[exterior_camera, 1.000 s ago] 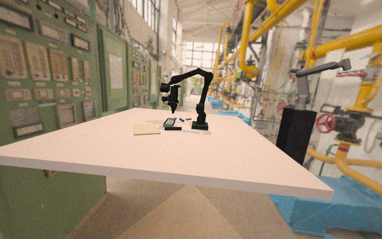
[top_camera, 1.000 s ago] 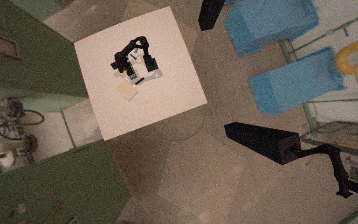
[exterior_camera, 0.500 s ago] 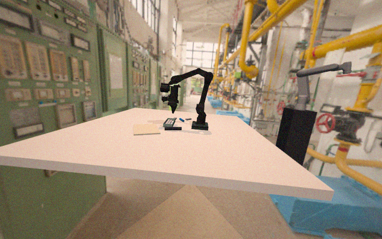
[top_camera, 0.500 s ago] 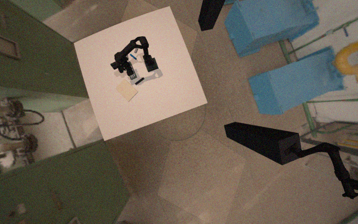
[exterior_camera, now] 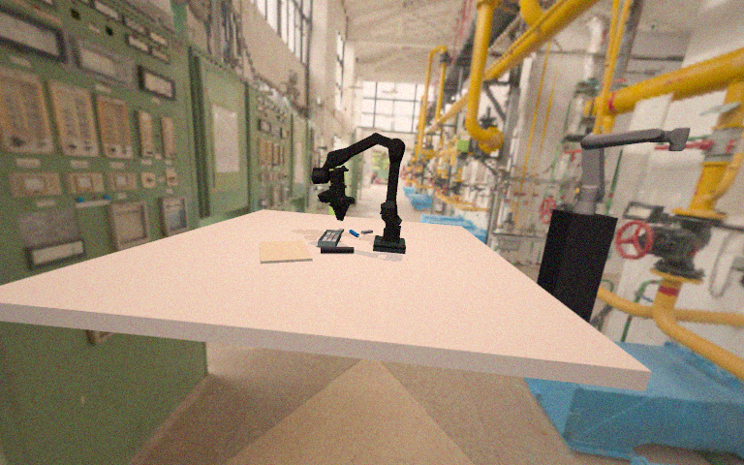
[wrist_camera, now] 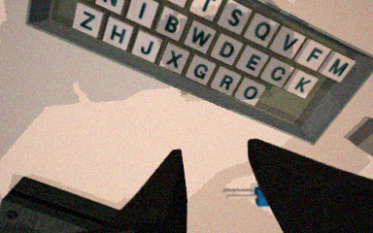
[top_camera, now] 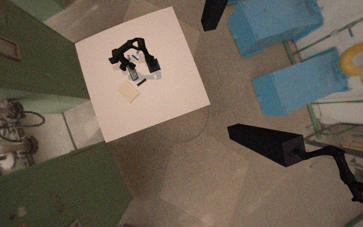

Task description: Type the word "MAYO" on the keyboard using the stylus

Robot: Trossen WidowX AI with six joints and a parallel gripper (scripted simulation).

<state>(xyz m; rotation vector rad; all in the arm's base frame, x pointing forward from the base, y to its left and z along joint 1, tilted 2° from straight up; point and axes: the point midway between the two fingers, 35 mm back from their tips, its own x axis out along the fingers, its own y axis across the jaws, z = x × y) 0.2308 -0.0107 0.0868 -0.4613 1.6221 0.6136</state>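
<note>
Right now my gripper tip is 50 mm past the blue stylus, 110 mm to the left of it and 80 mm above it. From my gripper tip the other things lie so: small black bar: 40 mm behind, 170 mm to the left, 80 mm below; then small grey block: 40 mm ahead, 160 mm to the right, 80 mm below; then tan pad: 140 mm ahead, 230 mm to the left, 80 mm below.
</note>
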